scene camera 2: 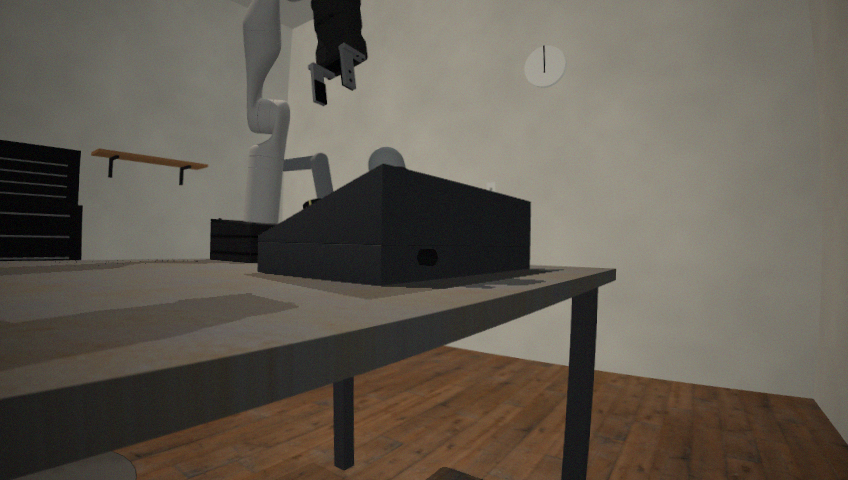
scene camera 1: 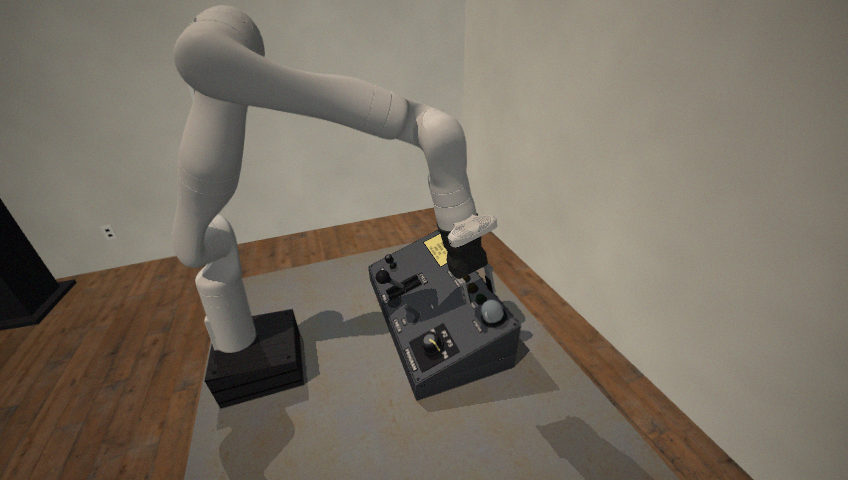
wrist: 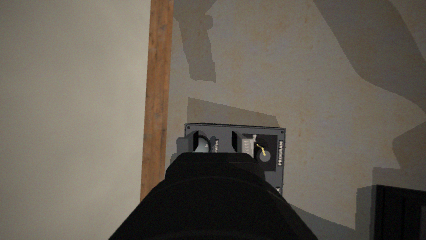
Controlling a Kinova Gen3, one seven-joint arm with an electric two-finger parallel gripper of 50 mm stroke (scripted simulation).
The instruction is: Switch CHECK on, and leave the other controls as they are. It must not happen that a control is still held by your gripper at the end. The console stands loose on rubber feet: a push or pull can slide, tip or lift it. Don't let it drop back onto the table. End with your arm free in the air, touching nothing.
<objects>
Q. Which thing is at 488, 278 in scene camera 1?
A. The gripper.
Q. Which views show the gripper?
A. Scene camera 2, scene camera 1 and the wrist view: all of them.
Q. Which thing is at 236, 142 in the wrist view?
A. The gripper.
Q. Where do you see a dark console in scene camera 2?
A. At 391, 225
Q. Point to a dark console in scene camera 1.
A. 461, 344
</objects>
